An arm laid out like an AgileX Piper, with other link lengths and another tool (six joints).
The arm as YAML. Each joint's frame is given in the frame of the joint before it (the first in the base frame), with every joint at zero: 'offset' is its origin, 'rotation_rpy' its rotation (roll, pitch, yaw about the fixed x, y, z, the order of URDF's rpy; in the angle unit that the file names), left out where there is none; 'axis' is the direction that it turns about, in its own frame. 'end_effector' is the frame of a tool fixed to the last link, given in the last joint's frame.
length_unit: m
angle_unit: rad
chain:
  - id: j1
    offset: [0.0, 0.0, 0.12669]
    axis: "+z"
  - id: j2
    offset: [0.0, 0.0, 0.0]
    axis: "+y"
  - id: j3
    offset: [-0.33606, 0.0, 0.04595]
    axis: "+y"
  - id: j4
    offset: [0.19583, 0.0, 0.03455]
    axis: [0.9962, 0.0, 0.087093]
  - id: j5
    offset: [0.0, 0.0, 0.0]
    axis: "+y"
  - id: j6
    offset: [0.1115, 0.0, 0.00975]
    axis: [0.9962, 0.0, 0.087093]
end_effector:
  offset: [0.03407, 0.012, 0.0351]
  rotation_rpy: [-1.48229, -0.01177, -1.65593]
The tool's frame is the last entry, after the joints.
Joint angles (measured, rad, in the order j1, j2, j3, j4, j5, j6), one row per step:
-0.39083, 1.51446, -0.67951, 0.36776, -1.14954, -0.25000
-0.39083, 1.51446, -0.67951, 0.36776, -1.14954, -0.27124
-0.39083, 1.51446, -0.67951, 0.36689, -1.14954, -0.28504
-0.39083, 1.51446, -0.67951, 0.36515, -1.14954, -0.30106
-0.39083, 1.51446, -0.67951, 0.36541, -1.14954, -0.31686
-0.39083, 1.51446, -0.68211, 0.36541, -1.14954, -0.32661
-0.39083, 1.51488, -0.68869, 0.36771, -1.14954, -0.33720
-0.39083, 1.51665, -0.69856, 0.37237, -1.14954, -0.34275
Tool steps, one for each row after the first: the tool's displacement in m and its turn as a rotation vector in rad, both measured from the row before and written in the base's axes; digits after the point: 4 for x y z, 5 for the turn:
0.0005, 0.0004, -0.0002, -0.01460, 0.01355, -0.00736
0.0004, 0.0004, -0.0001, -0.01008, 0.00905, -0.00419
0.0005, 0.0005, -0.0001, -0.01221, 0.01069, -0.00437
0.0004, 0.0003, -0.0002, -0.01071, 0.00998, -0.00566
0.0003, 0.0002, 0.0006, -0.00770, 0.00380, -0.00339
0.0004, -0.0002, 0.0015, -0.00805, 0.00040, -0.00528
0.0006, -0.0008, 0.0021, -0.00368, -0.00527, -0.00511

